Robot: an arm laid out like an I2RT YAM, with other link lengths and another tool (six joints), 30 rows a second.
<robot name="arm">
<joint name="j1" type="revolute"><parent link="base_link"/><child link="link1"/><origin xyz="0 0 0.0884" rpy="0 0 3.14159"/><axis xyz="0 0 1"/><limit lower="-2.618" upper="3.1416"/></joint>
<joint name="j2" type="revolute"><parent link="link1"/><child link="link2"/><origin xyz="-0.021 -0.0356 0.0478" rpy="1.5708 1.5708 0"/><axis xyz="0 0 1"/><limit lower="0" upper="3.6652"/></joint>
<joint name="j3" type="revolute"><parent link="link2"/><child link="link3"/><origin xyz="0 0.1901 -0.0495" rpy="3.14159 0 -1.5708"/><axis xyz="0 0 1"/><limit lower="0" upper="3.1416"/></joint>
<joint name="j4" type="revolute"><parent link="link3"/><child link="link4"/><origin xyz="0.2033 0.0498 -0.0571" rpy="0 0 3.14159"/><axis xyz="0 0 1"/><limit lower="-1.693" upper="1.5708"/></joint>
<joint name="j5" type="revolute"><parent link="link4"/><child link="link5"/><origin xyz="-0.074 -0.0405 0.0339" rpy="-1.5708 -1.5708 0"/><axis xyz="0 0 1"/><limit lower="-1.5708" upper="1.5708"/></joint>
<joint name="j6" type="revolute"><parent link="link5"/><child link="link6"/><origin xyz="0 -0.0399 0.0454" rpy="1.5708 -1.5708 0"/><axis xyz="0 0 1"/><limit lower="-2.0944" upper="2.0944"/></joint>
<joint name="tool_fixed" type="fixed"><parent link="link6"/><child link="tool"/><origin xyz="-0.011 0.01 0.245" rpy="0 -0.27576 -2.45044"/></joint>
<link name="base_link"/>
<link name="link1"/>
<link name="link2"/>
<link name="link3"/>
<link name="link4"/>
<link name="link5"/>
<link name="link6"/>
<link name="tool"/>
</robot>
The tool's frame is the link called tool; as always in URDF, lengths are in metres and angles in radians.
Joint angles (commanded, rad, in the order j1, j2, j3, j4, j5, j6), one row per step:
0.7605, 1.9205, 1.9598, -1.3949, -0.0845, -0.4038
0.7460, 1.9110, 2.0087, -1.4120, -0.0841, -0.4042
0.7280, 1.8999, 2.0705, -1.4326, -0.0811, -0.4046
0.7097, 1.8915, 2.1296, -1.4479, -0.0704, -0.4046
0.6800, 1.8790, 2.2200, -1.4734, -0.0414, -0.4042
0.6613, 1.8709, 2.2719, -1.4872, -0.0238, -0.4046
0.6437, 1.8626, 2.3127, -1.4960, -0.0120, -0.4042
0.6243, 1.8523, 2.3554, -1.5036, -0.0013, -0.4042
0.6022, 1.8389, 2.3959, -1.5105, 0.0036, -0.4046
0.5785, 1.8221, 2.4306, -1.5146, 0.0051, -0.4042
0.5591, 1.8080, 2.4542, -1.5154, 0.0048, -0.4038
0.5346, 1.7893, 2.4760, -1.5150, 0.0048, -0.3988
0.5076, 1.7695, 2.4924, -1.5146, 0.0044, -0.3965
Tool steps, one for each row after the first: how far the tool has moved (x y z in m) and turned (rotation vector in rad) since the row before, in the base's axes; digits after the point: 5 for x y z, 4 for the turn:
0.01072, 0.00256, 0.01573, 0.0279, -0.0305, -0.0142
0.01343, 0.00184, 0.02005, 0.0330, -0.0408, -0.0184
0.01490, -0.00044, 0.01910, 0.0268, -0.0459, -0.0218
0.02349, -0.00662, 0.02939, 0.0291, -0.0764, -0.0413
0.01327, -0.00564, 0.01781, 0.0162, -0.0461, -0.0262
0.01075, -0.00522, 0.01539, 0.0164, -0.0382, -0.0237
0.01089, -0.00590, 0.01730, 0.0195, -0.0420, -0.0250
0.00961, -0.00641, 0.01822, 0.0235, -0.0409, -0.0245
0.00849, -0.00703, 0.01836, 0.0256, -0.0399, -0.0249
0.00617, -0.00586, 0.01415, 0.0203, -0.0308, -0.0195
0.00672, -0.00831, 0.01582, 0.0241, -0.0332, -0.0282
0.00597, -0.00989, 0.01434, 0.0199, -0.0308, -0.0284

